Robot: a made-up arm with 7 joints. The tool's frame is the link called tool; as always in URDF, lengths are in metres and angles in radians. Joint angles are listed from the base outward.
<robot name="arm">
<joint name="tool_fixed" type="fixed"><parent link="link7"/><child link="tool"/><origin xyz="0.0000 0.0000 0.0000" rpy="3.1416 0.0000 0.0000"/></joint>
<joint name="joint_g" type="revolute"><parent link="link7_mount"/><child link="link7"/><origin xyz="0.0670 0.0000 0.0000"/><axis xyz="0 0 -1"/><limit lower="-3.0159" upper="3.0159"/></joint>
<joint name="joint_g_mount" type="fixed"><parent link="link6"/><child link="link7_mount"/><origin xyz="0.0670 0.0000 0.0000"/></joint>
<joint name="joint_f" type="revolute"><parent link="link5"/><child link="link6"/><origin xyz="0.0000 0.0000 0.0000"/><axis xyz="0 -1 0"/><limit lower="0.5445" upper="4.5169"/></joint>
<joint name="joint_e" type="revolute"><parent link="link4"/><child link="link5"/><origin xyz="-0.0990 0.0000 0.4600"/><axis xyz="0 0 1"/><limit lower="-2.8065" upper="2.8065"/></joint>
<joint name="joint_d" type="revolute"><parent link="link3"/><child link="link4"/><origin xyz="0.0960 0.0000 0.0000"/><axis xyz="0 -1 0"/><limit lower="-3.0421" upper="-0.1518"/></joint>
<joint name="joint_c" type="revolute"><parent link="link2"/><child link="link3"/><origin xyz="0.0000 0.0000 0.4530"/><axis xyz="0 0 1"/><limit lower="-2.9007" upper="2.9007"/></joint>
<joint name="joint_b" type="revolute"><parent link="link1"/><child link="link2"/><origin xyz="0.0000 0.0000 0.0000"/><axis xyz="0 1 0"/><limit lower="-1.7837" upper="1.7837"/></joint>
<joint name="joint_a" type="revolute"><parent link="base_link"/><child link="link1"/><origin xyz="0.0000 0.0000 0.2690"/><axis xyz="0 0 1"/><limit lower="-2.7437" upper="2.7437"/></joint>
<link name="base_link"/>
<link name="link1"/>
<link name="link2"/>
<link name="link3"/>
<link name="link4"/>
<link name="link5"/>
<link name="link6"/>
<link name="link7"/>
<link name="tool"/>
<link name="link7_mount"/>
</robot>
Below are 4 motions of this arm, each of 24 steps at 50 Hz.
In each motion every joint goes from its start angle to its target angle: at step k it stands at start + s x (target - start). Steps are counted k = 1, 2, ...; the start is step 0. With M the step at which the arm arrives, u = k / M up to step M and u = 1 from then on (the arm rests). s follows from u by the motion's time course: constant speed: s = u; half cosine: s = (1 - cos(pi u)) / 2; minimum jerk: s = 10 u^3 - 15 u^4 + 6 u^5.
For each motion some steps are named. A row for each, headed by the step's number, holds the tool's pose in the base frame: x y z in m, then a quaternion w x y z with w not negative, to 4 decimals.
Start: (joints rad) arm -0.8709 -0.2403 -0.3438 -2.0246 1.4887 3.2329 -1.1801
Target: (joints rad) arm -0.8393 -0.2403 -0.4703 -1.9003 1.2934 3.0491 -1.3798
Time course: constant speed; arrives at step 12
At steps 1, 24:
1: -0.0015 -0.4868 0.7318 0.2810 0.5381 -0.5632 0.5607
24: -0.0495 -0.5142 0.7957 0.3618 0.6142 -0.4325 0.5522

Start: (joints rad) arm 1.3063 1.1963 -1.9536 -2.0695 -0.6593 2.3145 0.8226
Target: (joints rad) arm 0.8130 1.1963 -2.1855 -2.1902 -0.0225 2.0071 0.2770
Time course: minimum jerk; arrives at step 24
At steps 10, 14, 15, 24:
10: 0.6371 -0.0893 0.6323 0.6947 0.5605 -0.4309 0.1327
14: 0.5634 -0.2066 0.6742 0.6302 0.5547 -0.5419 0.0384
15: 0.5425 -0.2305 0.6827 0.6112 0.5530 -0.5658 0.0201
24: 0.4515 -0.3081 0.7107 0.5272 0.5459 -0.6503 -0.0343

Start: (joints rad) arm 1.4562 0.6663 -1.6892 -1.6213 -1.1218 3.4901 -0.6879
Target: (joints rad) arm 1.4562 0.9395 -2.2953 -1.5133 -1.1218 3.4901 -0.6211
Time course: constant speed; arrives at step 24
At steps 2, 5, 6, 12, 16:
2: 0.5696 0.3311 0.7079 0.6601 0.2027 0.6802 0.2460
5: 0.5669 0.3202 0.7247 0.6875 0.2009 0.6611 0.2232
6: 0.5653 0.3170 0.7305 0.6966 0.1999 0.6545 0.2157
12: 0.5498 0.3037 0.7669 0.7487 0.1902 0.6115 0.1710
16: 0.5337 0.3005 0.7920 0.7815 0.1801 0.5802 0.1421

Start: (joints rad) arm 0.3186 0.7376 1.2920 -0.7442 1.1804 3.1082 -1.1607
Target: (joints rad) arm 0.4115 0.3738 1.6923 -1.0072 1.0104 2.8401 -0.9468
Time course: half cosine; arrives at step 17
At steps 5, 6, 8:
5: 0.5590 0.5084 0.8580 0.7428 -0.4839 -0.1517 -0.4372
6: 0.5263 0.5188 0.8813 0.7574 -0.4670 -0.1753 -0.4214
8: 0.4470 0.5376 0.9311 0.7852 -0.4280 -0.2303 -0.3839

